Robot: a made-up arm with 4 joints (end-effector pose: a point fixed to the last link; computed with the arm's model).
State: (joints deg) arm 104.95 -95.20 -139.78 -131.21
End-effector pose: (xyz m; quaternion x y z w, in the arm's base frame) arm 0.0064 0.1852 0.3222 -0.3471 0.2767 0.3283 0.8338
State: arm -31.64 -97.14 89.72 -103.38
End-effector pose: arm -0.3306 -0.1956 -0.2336 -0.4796 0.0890 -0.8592 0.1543
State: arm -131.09 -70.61 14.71 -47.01
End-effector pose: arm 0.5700 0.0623 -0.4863 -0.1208 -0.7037 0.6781 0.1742
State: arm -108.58 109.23 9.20 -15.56
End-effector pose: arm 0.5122 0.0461 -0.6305 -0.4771 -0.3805 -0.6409 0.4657
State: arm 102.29 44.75 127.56 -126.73
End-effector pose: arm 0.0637 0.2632 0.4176 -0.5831 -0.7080 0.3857 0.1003
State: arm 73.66 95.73 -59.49 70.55
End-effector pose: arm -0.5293 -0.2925 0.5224 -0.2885 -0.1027 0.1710 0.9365
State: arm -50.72 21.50 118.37 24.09
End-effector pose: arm -0.2936 0.4545 0.0396 -0.1315 0.5311 -0.3519 0.7594
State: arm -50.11 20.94 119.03 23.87
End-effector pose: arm -0.2929 0.4505 0.0479 -0.1319 0.5408 -0.3447 0.7559
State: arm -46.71 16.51 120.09 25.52
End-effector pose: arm -0.3076 0.4287 0.0853 -0.1467 0.5730 -0.3144 0.7425
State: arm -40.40 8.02 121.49 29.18
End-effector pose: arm -0.3278 0.3848 0.1533 -0.1740 0.6248 -0.2578 0.7162
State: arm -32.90 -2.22 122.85 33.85
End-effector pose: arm -0.3357 0.3270 0.2312 -0.2018 0.6772 -0.1878 0.6822
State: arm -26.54 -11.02 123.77 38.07
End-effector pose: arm -0.3300 0.2737 0.2920 -0.2203 0.7140 -0.1269 0.6523
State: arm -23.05 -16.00 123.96 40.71
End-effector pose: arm -0.3244 0.2425 0.3225 -0.2286 0.7297 -0.0942 0.6375
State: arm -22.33 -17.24 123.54 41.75
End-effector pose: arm -0.3268 0.2350 0.3286 -0.2312 0.7296 -0.0897 0.6374
